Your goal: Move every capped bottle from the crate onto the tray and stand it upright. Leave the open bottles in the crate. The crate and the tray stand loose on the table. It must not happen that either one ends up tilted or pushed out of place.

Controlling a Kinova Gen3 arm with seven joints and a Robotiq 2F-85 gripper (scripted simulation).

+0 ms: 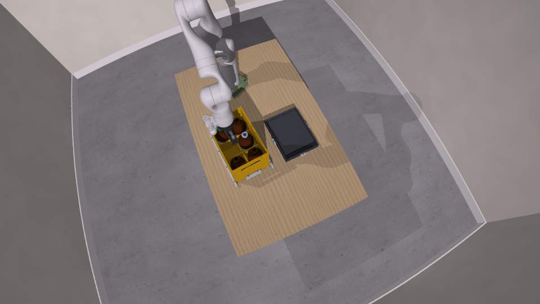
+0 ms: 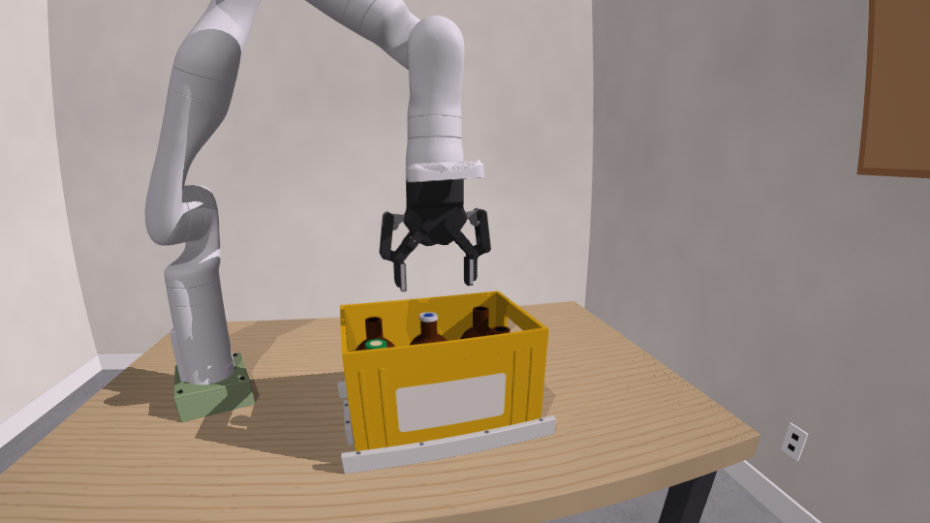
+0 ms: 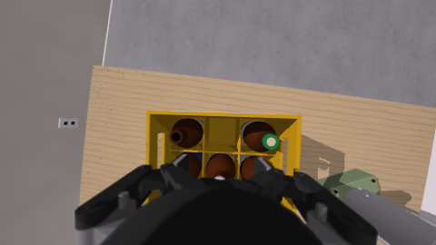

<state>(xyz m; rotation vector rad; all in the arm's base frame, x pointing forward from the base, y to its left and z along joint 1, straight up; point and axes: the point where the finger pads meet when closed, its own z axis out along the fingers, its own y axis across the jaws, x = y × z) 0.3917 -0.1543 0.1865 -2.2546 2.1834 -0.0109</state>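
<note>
Now: the yellow crate 15 cm below my hand and 2 cm to the left of it. Also, from my hand: dark tray 30 cm to the left, 22 cm below, 4 cm ahead; blue-capped brown bottle 15 cm below, 7 cm to the left.
</note>
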